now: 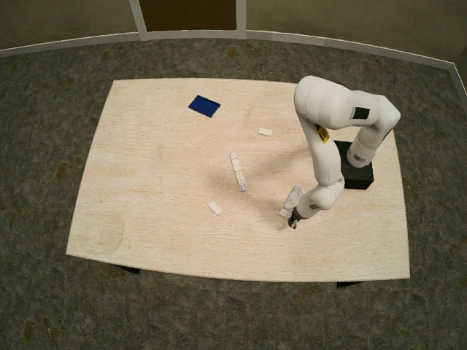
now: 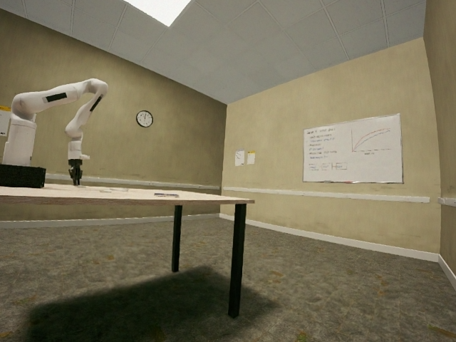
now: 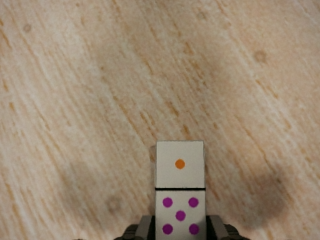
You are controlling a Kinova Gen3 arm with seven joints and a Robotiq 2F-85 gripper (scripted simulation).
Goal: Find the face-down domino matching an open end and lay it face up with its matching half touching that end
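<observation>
Now: the white domino 20 mm below my hand, 20 mm ahead of it and 10 mm to the right of it.
</observation>
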